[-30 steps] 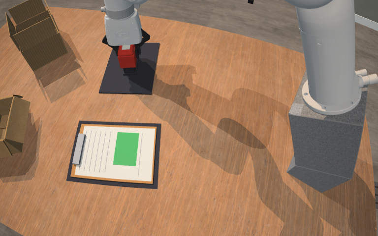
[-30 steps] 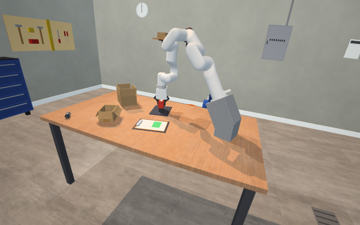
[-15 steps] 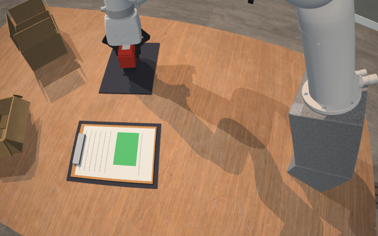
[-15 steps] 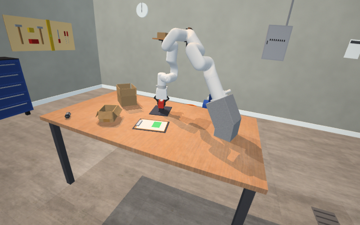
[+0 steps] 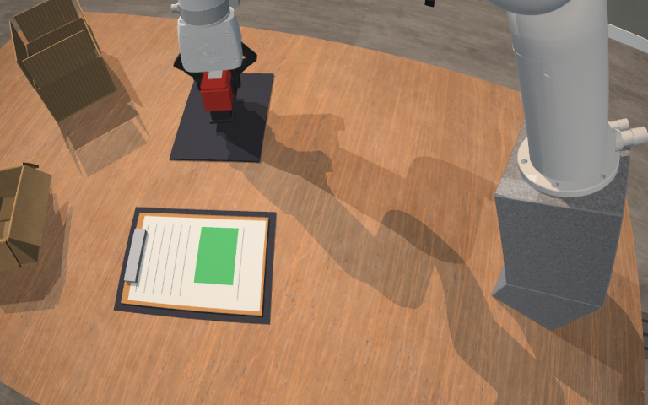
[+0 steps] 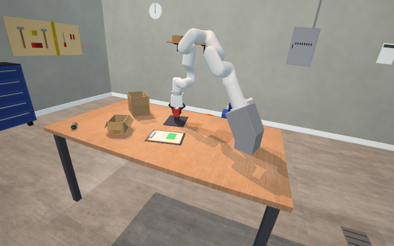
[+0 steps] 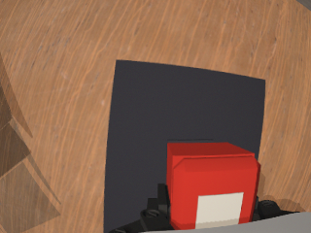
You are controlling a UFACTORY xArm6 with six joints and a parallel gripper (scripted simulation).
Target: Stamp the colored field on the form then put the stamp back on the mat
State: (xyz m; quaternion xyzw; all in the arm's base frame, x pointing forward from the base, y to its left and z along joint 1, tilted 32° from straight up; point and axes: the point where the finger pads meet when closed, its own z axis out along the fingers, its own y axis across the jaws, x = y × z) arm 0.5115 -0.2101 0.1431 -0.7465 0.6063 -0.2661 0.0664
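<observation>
My hand is 30 cm to the right of the clipboard and 8 cm above it. From my hand the other things lie so: dark mat (8 cm below); red stamp (2 cm below); small dark object (68 cm ahead, 37 cm to the left, 7 cm below).
</observation>
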